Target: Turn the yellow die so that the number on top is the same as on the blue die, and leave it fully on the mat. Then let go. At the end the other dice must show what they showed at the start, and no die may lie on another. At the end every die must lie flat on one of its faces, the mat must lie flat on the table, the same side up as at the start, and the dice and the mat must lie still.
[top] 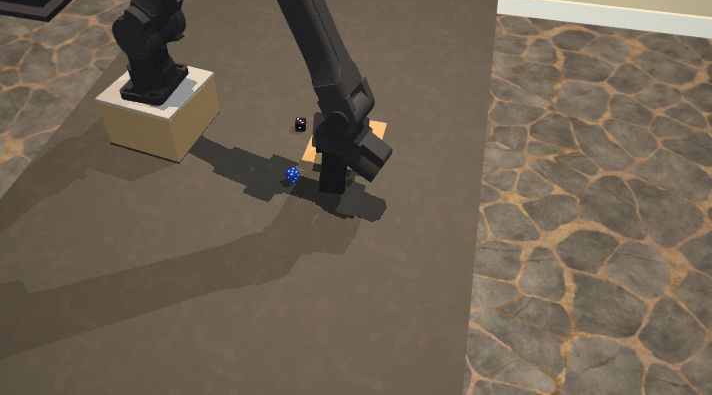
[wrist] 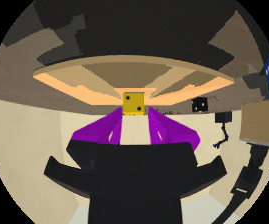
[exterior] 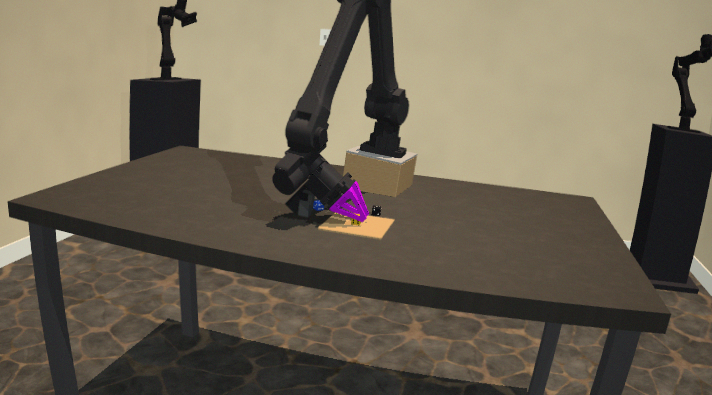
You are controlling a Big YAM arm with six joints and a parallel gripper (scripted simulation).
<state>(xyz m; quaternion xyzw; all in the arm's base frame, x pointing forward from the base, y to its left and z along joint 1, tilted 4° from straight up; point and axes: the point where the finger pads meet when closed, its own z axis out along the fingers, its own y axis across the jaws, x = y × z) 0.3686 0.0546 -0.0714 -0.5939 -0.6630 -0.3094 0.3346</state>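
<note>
My hand is 1 cm to the left of the yellow die and 1 cm above it. Also, from my hand: orange mat: 1 cm to the right, 2 cm below; then blue die: 7 cm behind, 13 cm to the right, 1 cm below; then black die: 10 cm behind, 1 cm to the left, 1 cm below.
</note>
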